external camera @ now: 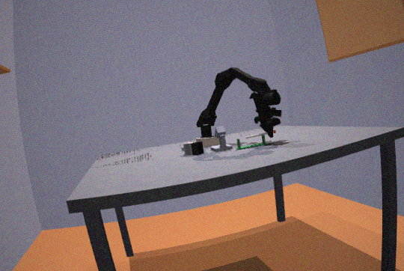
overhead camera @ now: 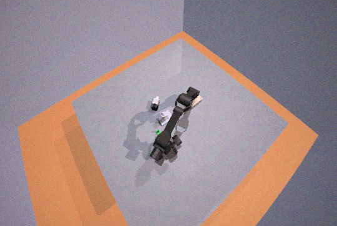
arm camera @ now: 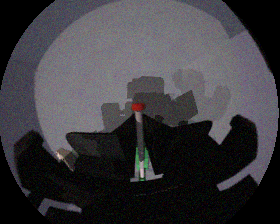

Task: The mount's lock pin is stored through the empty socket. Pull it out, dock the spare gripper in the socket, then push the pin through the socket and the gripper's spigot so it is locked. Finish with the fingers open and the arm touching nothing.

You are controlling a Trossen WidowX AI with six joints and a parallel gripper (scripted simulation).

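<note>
The green bar-shaped rack is 10 cm to the right of my gripper tip and 1 cm behind it. Also, from my gripper tip: spare gripper (36 cm to the right, 14 cm behind); then grey socket mount (22 cm to the right, 10 cm behind, 3 cm above).
</note>
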